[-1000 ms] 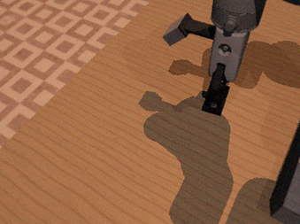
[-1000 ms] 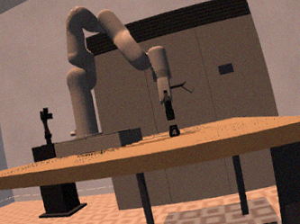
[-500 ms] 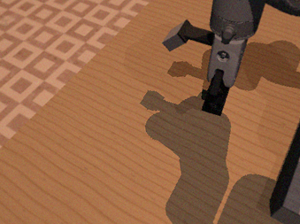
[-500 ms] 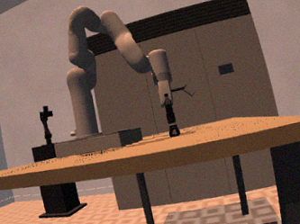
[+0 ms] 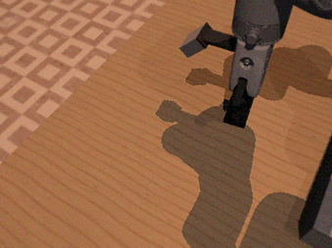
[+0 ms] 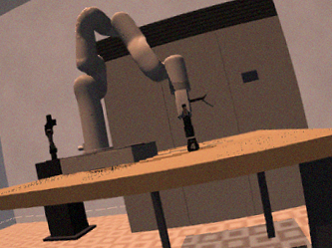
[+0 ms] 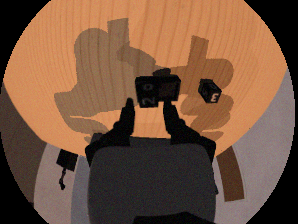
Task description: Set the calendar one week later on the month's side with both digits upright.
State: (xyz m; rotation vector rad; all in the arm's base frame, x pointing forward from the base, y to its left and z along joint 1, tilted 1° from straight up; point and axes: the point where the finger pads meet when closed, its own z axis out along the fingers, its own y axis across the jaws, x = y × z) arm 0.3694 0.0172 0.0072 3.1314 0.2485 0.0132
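Right now the black digit cube is 4 cm below my hand. Round my hand: black cube: 2 cm ahead, 12 cm to the right, 5 cm below.
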